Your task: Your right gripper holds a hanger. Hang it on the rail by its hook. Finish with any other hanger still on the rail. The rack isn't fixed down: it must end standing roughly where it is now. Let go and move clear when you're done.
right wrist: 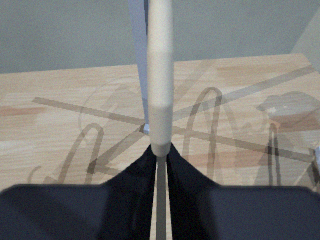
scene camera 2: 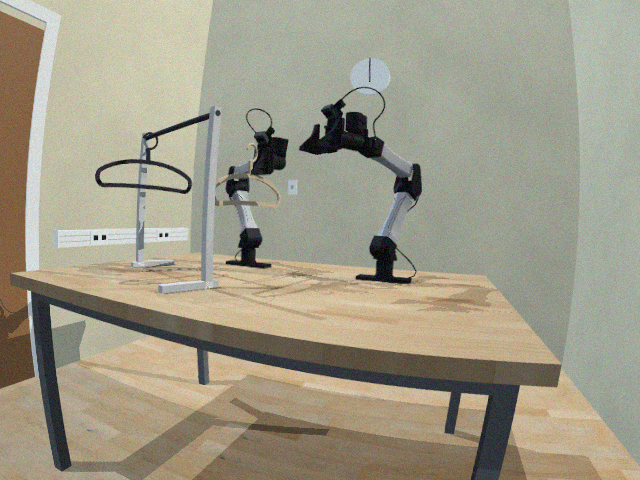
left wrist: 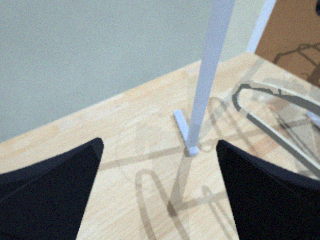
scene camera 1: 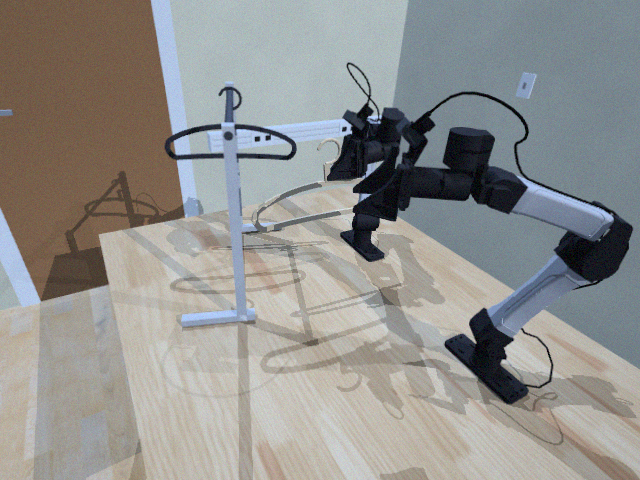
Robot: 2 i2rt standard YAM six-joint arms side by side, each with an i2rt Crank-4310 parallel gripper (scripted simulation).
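My left gripper [scene camera 1: 352,199] is visible, and I can find it again in scene camera 2 [scene camera 2: 307,146] and in the left wrist view [left wrist: 159,141]. My right gripper [scene camera 1: 326,178] is there too, with the right wrist view showing it as well [right wrist: 161,143]. I also see a cream hanger [scene camera 1: 326,166] and a white rack [scene camera 2: 207,281].
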